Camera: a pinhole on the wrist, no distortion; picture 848 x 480 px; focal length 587.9 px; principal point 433.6 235.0 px. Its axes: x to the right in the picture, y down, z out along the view. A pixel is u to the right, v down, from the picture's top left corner.
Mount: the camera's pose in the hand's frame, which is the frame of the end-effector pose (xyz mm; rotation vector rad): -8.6 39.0 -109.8 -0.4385 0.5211 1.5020
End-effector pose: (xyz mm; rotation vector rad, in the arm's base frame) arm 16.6 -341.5 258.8 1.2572 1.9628 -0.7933
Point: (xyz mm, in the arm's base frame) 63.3 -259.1 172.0
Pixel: outside the picture
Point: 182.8 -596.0 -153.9
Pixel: 134 101
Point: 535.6 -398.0 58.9
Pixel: 587 293
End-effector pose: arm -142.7 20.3 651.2 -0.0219 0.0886 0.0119
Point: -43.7 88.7 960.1
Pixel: 66 138
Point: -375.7 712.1 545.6
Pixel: outside the picture
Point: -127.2 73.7 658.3
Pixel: 118 135
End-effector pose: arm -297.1 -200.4 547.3 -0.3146 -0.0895 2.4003
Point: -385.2 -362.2 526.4
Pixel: 622 373
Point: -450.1 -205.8 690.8
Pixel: 141 73
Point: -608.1 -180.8 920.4
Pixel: 154 69
